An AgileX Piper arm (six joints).
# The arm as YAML. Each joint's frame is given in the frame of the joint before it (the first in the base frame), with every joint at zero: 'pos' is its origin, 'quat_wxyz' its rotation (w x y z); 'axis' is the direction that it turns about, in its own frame. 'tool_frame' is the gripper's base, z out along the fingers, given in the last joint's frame.
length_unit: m
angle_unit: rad
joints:
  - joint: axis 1
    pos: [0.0, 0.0, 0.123]
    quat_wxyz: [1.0, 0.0, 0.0, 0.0]
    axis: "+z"
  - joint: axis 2
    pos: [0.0, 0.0, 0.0]
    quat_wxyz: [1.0, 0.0, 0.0, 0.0]
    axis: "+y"
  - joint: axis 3
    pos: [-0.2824, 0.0, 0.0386]
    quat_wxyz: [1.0, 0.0, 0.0, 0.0]
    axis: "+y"
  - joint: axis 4
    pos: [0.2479, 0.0, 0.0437]
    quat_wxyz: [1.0, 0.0, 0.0, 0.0]
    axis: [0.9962, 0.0, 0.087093]
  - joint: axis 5
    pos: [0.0, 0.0, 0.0]
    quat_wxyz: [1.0, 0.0, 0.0, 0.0]
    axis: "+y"
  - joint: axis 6
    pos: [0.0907, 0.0, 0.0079]
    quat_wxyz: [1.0, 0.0, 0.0, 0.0]
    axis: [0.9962, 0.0, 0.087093]
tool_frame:
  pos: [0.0, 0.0, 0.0]
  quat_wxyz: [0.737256, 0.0, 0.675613, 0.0]
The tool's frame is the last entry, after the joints.
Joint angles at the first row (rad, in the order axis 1, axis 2, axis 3, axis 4, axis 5, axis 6):
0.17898, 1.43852, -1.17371, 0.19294, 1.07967, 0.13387
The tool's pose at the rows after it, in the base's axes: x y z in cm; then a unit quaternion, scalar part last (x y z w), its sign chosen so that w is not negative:
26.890 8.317 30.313 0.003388 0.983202 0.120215 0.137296
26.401 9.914 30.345 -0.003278 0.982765 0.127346 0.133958
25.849 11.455 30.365 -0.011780 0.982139 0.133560 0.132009
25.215 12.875 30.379 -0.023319 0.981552 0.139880 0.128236
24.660 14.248 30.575 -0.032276 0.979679 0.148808 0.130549
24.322 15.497 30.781 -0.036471 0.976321 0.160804 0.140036
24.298 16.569 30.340 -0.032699 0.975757 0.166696 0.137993
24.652 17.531 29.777 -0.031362 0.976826 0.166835 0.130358
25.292 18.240 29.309 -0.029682 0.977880 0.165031 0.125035
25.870 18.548 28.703 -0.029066 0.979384 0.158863 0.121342
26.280 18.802 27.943 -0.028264 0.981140 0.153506 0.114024
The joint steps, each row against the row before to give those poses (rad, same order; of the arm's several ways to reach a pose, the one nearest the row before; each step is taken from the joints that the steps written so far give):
0.06857, 0.00001, -0.01118, -0.00839, 0.00133, 0.06016
0.06001, -0.00001, -0.00064, -0.00173, -0.00570, 0.04654
0.05935, 0.00001, 0.00000, -0.00381, -0.00875, 0.04250
0.05515, -0.00002, 0.00000, 0.00001, -0.00455, 0.03122
0.05249, 0.00000, -0.00550, 0.00000, -0.01316, 0.03336
0.04488, 0.00219, -0.00586, 0.00000, -0.03094, 0.03353
0.03288, 0.01901, -0.00077, -0.00001, -0.02590, 0.03674
0.02124, 0.03408, -0.01469, 0.00001, -0.00941, 0.02168
0.00836, 0.03713, -0.02312, -0.00109, -0.00431, 0.01081
-0.00003, 0.02896, -0.01044, -0.00730, -0.00579, 0.00238
0.00000, 0.02579, -0.00178, -0.00116, -0.00560, 0.00001

